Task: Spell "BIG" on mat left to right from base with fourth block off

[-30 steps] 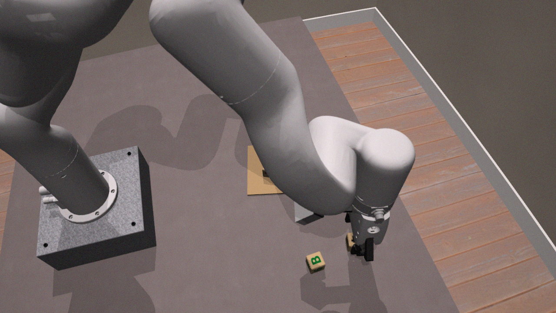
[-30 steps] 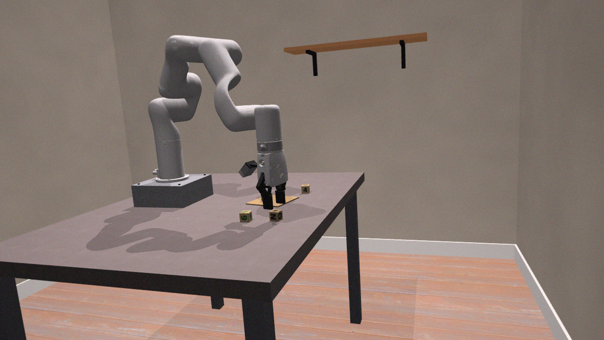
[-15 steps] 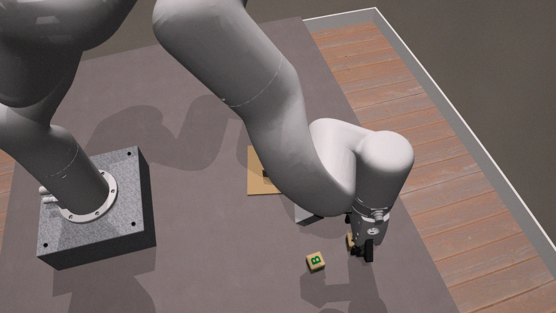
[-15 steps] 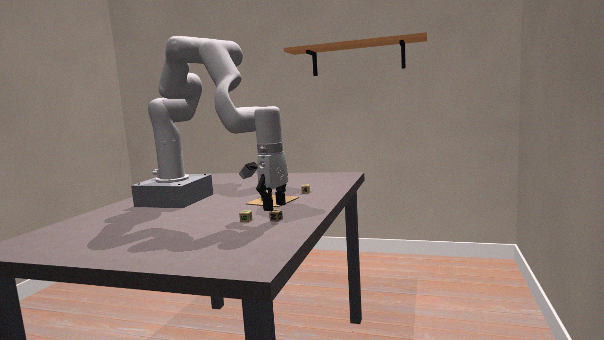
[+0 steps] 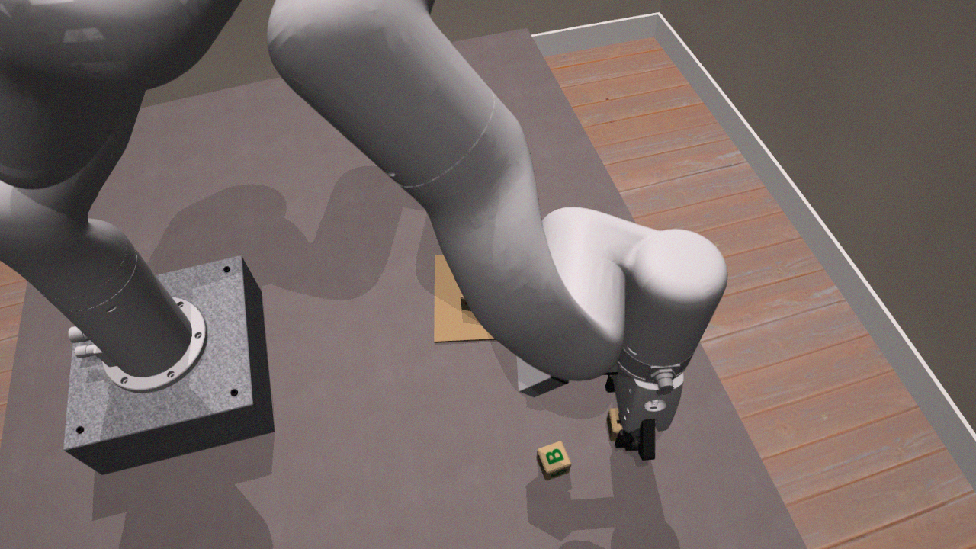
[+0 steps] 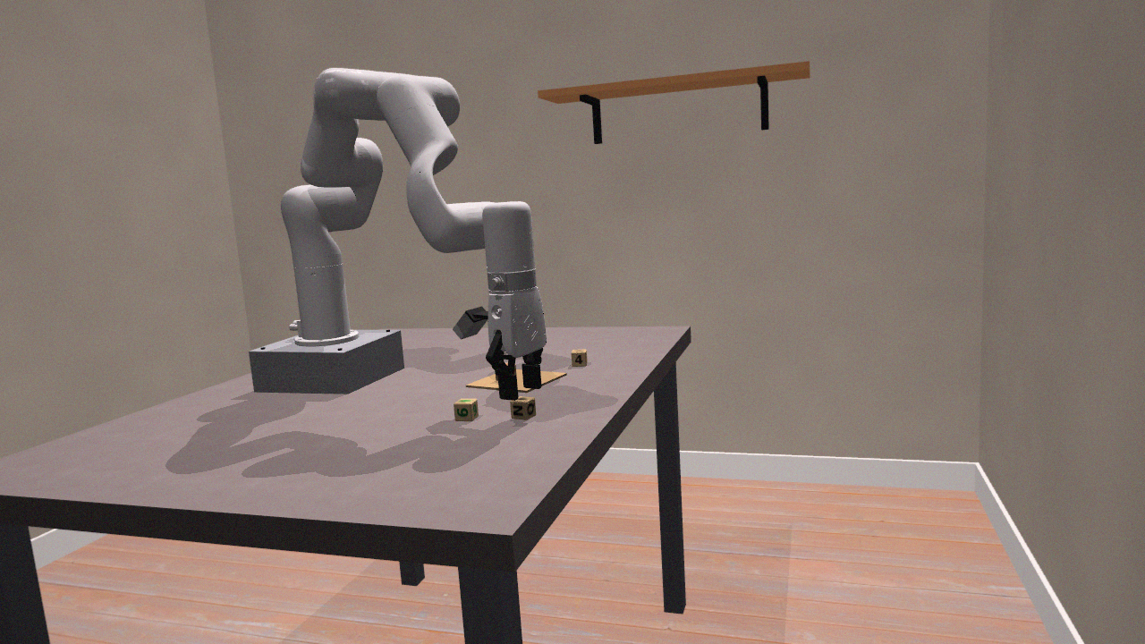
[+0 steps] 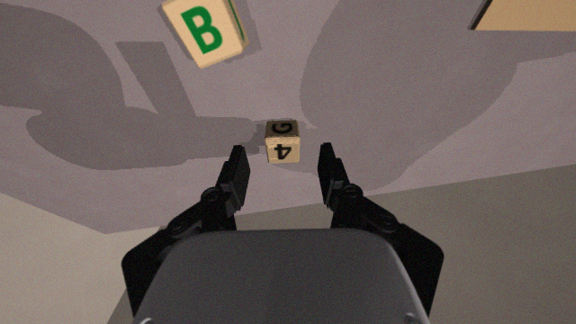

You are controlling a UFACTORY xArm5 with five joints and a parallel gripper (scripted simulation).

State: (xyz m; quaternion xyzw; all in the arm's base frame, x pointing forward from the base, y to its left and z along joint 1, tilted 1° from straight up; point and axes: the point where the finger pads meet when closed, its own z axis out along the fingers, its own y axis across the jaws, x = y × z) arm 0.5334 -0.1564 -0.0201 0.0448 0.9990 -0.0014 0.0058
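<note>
Now: hand 4 cm above the G block. Also, from my hand: tan mat (22 cm to the left, 13 cm behind, 5 cm below); B block (9 cm behind, 4 cm below, 3 cm to the right).
</note>
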